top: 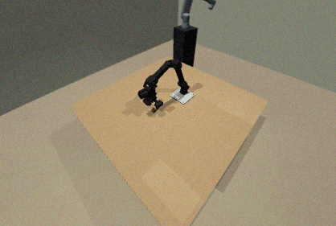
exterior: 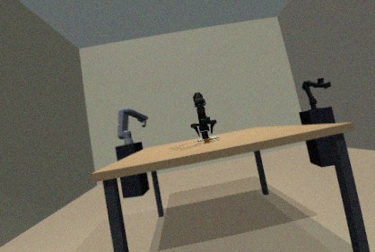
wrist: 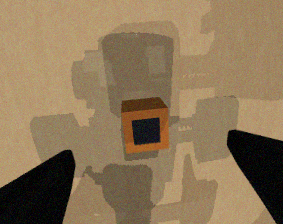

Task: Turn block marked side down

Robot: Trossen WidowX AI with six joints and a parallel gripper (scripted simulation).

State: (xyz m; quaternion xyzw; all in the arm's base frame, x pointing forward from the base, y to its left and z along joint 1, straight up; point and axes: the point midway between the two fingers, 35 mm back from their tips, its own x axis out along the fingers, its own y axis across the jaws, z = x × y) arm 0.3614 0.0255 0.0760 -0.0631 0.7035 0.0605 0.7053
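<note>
Now: the orange block 30 mm below my gripper tip.
</note>
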